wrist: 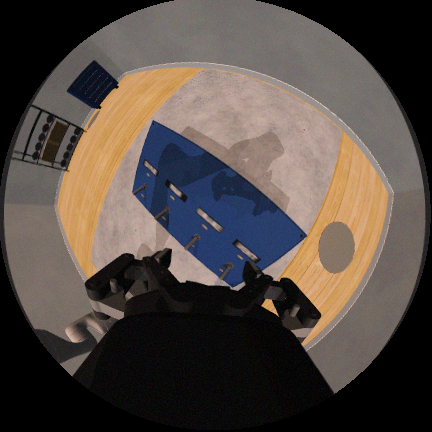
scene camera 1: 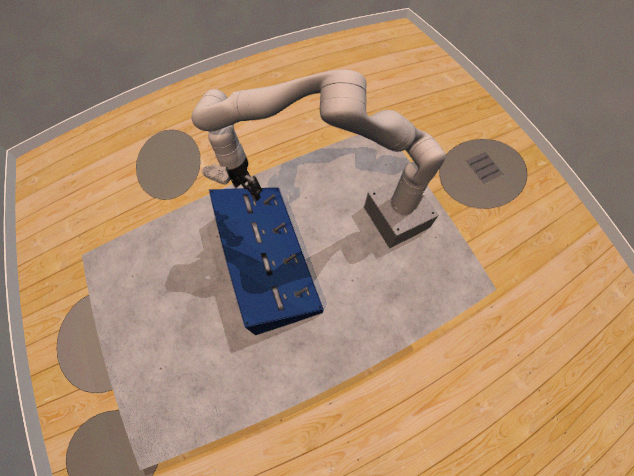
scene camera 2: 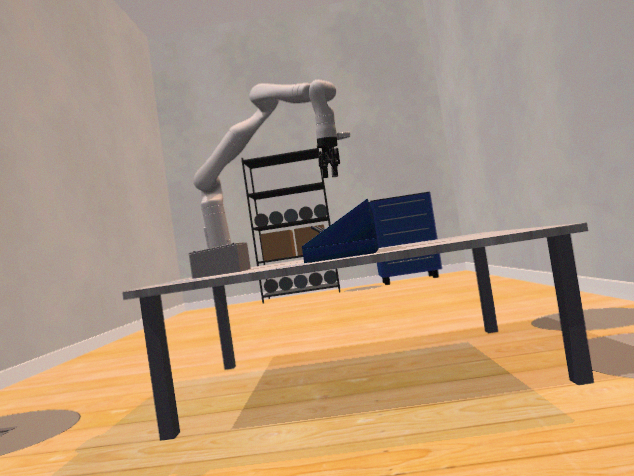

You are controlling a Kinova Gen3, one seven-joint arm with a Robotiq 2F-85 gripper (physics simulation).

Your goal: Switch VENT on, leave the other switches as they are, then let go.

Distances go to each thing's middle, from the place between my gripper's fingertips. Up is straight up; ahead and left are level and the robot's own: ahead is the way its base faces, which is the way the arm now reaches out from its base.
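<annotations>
There's the blue sloped switch panel [scene camera 1: 265, 284], and it's 22 cm below my hand, 11 cm to the left of it and 1 cm ahead of it.
</annotations>
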